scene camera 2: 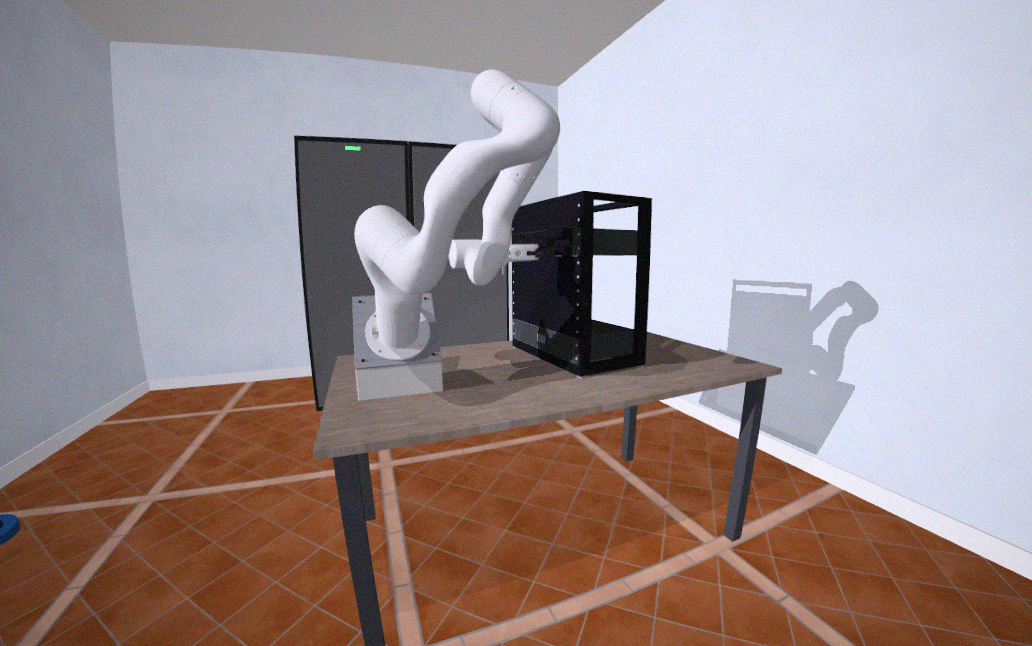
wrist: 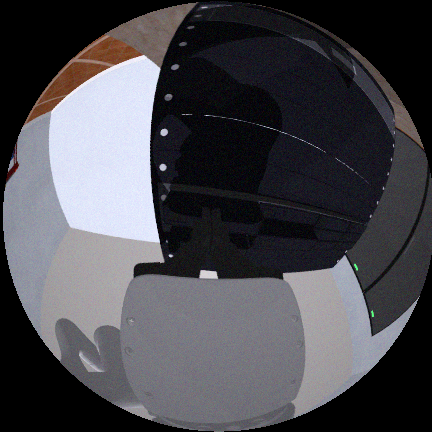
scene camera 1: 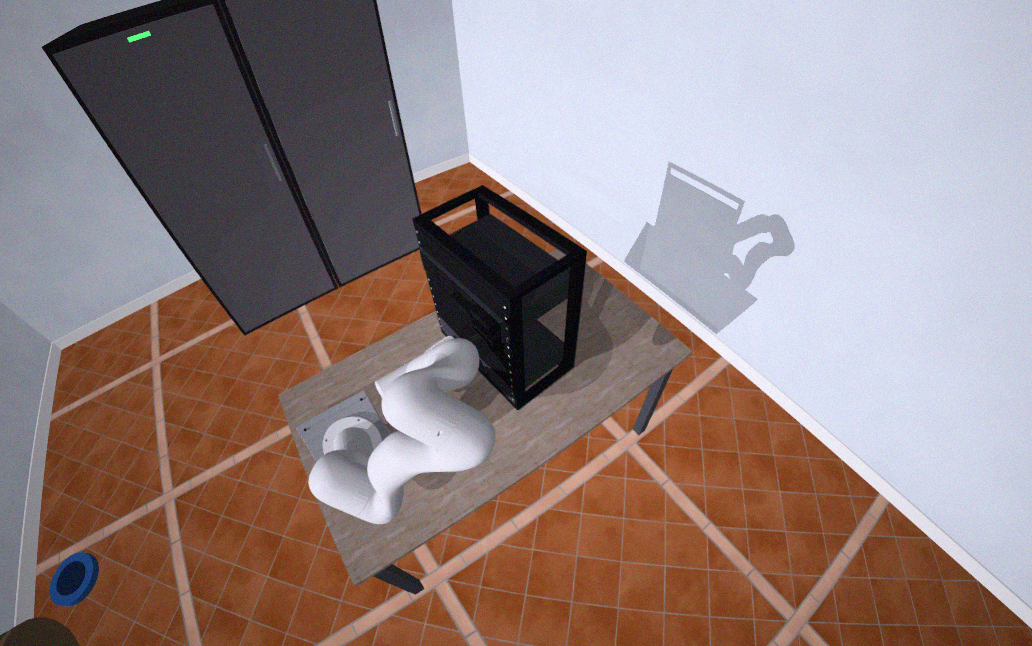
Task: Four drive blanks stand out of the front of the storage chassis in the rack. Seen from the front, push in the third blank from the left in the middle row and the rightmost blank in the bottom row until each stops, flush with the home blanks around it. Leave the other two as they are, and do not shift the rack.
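Observation:
The black rack [scene camera 1: 576, 304] [scene camera 2: 645, 281] [wrist: 163, 150] stands upright on the table. The storage chassis [wrist: 332, 231] is a dark band across the rack's front, low in the wrist view, which shows the rack upside down. Dark block shapes show on its front, but single drive blanks and how far they stand out cannot be told apart. My gripper [wrist: 208, 218] [scene camera 2: 569, 245] is shut and empty, its dark fingertips at the chassis front, nearer the rack's right side. Contact with a blank cannot be made out. In scene camera 1 the fingers are lost against the dark front.
The white arm [scene camera 1: 437, 434] [scene camera 2: 449, 198] rises from its base on the wooden table [scene camera 1: 533, 434] [scene camera 2: 472, 415] and reaches to the rack front. A tall dark cabinet [scene camera 1: 190, 152] [scene camera 2: 350, 228] stands behind. A pale wall [scene camera 1: 837, 228] [scene camera 2: 875, 190] is beyond the rack.

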